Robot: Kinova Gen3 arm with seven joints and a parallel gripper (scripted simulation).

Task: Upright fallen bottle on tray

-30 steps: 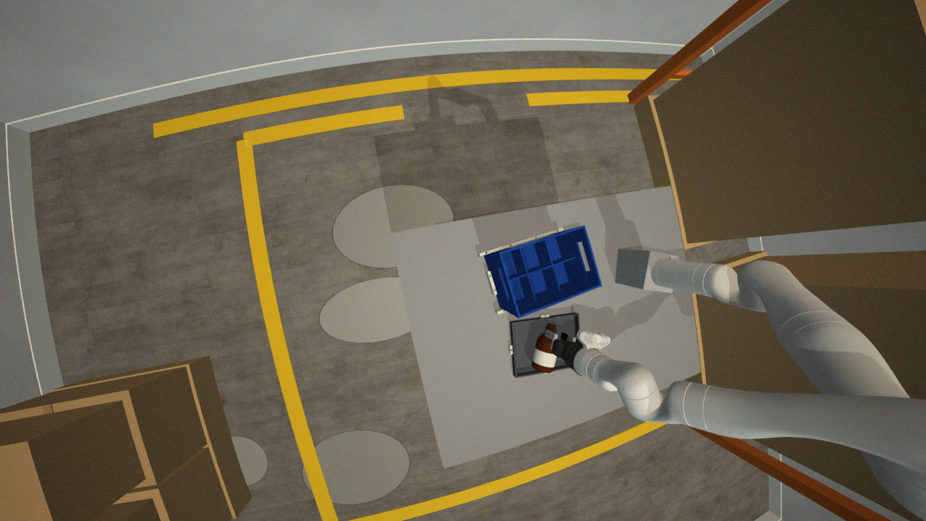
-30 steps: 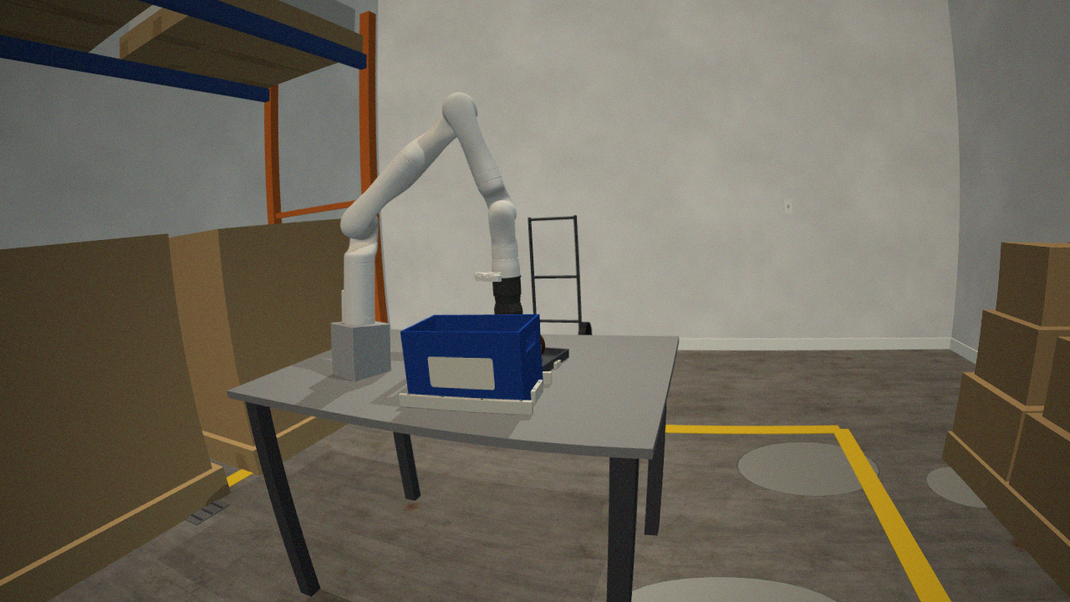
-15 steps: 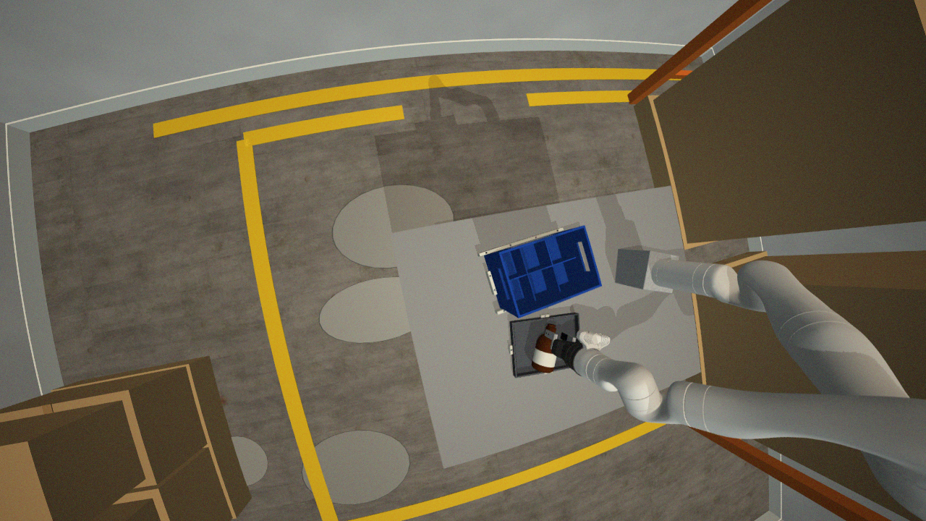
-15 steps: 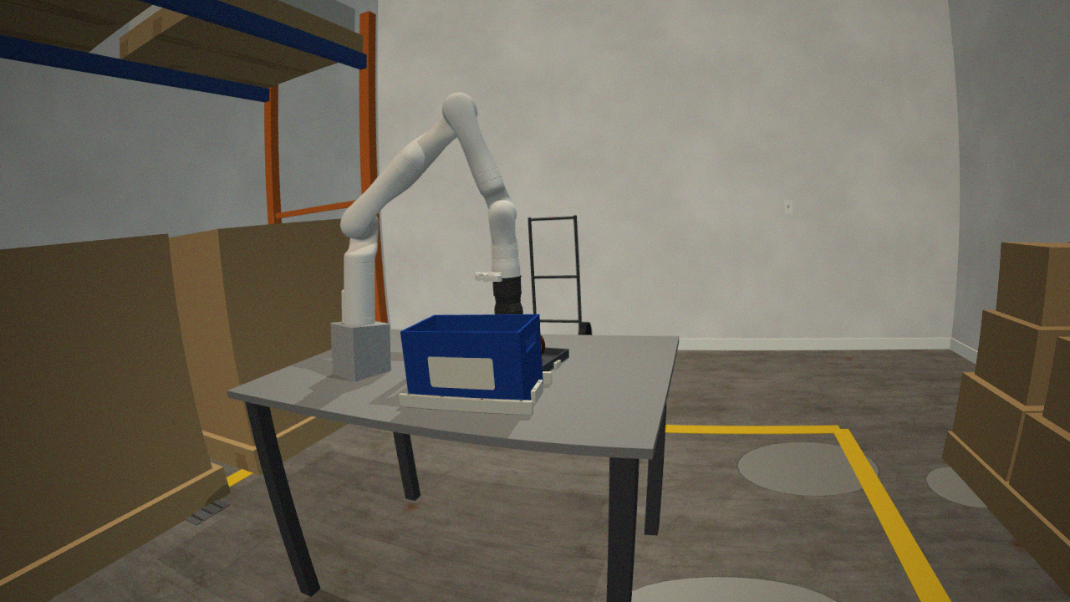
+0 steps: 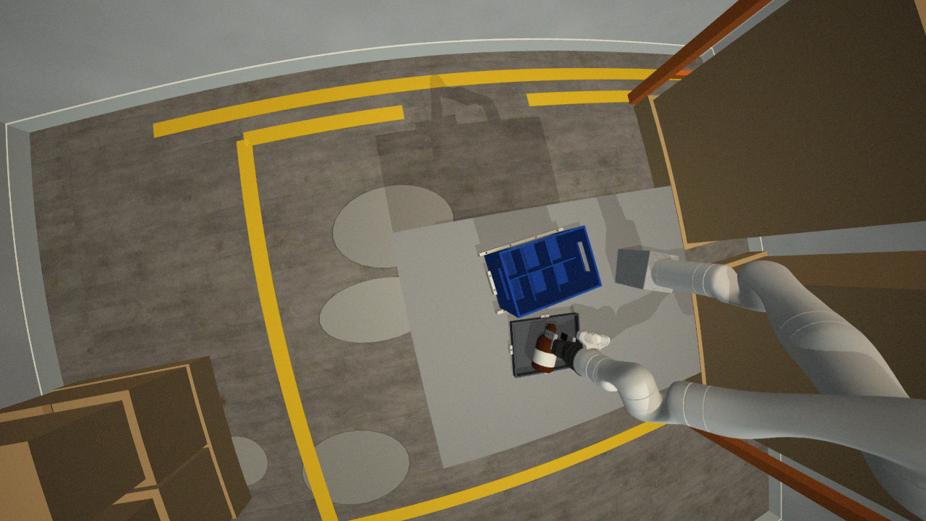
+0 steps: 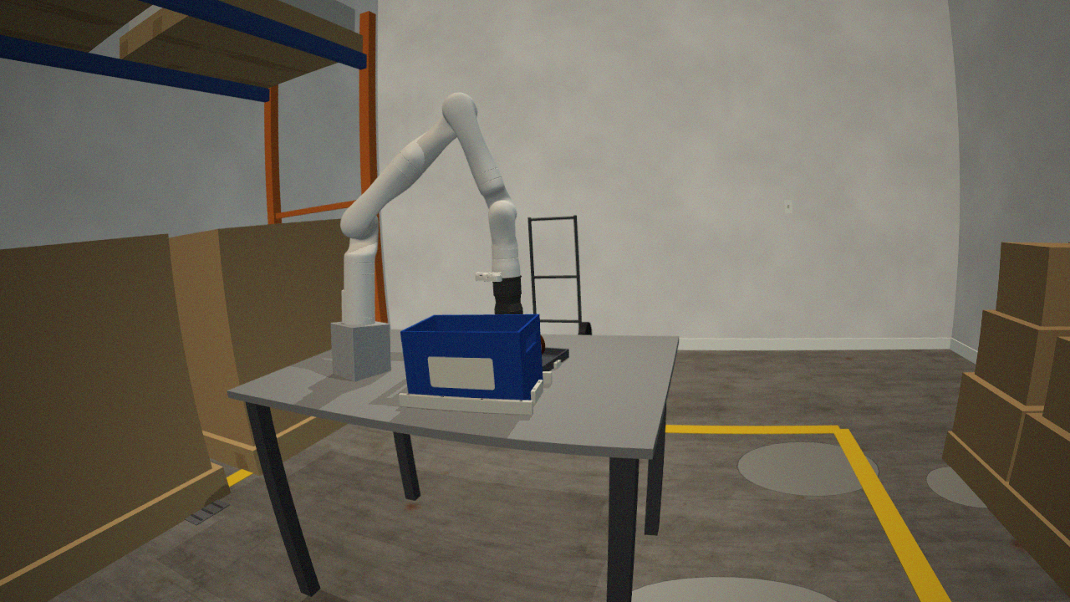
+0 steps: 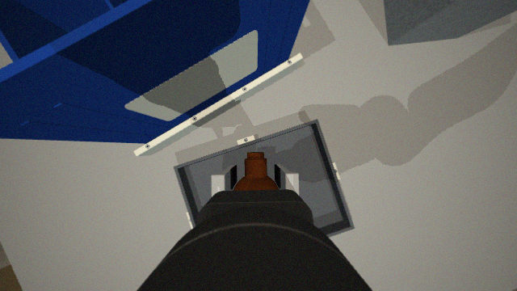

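The brown bottle is 2 cm ahead of my hand, 5 cm to the left of it and 4 cm below it. From my hand the other things lie so: dark grey tray 5 cm to the left, 7 cm below; then blue crate 4 cm ahead, 21 cm to the right.
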